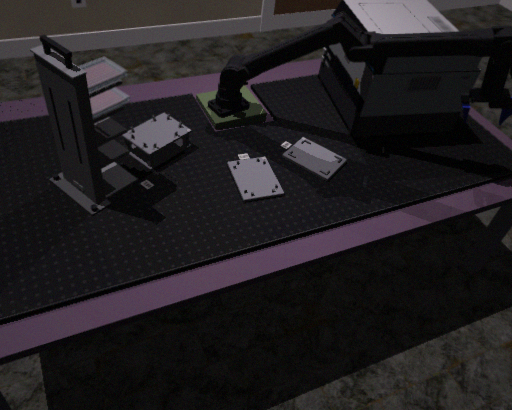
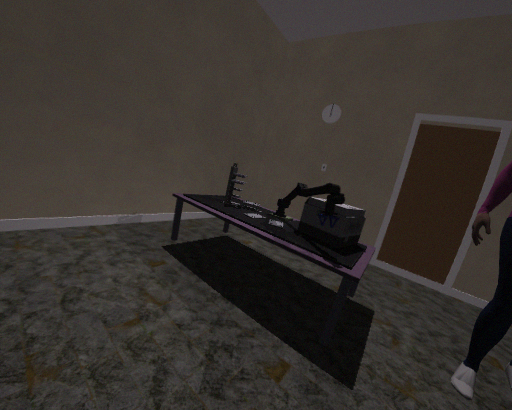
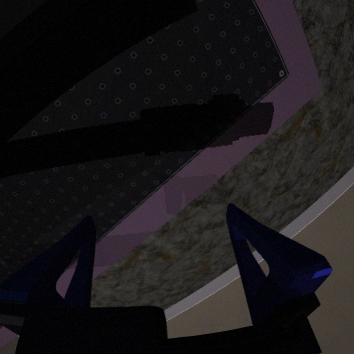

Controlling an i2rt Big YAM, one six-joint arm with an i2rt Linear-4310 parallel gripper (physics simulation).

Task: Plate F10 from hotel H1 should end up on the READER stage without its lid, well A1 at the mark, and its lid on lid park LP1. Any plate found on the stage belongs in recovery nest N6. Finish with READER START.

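Where they show: gripper, fingertip midpoint: (image 1: 481,123) (image 2: 326,226) (image 3: 159,216); arm's base at its link origin: (image 1: 228,106) (image 2: 279,215).
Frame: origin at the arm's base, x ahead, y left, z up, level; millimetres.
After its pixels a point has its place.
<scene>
My gripper (image 1: 485,112) (image 2: 328,225) {x 587, y 510, z 146 mm} (image 3: 159,216) {x 587, y 510, z 146 mm} is open and empty, high near the right end of the table, by the big grey reader (image 1: 420,95) {x 398, y 448, z 150 mm} (image 2: 350,220) {x 393, y 642, z 205 mm}. The reader's stage does not show. The tall dark hotel rack (image 1: 75,135) {x 179, y -558, z 199 mm} (image 2: 231,185) {x 168, y -530, z 180 mm} stands at the left. An upper pinkish plate (image 1: 104,74) {x 140, y -457, z 313 mm} and a lower pinkish plate (image 1: 107,102) {x 147, y -461, z 242 mm} rest on its shelves; which is F10, and their lids, I cannot tell. A flat pegged plate holder (image 1: 255,178) {x 335, y -125, z -2 mm} and a flat grey holder with corner brackets (image 1: 315,157) {x 348, y 93, z 0 mm} lie mid-table; their labels are unreadable.
A raised pegged stand (image 1: 157,132) {x 76, y -301, z 48 mm} is beside the hotel. The arm's base stands on a green block (image 1: 255,104) {x 36, y 85, z 5 mm} at the back and the arm reaches across the reader. The table's pink edge (image 1: 240,267) {x 565, y -329, z -24 mm} (image 3: 305,70) {x 754, y 753, z -24 mm} borders the dark mat. A person (image 2: 500,280) stands at the far right.
</scene>
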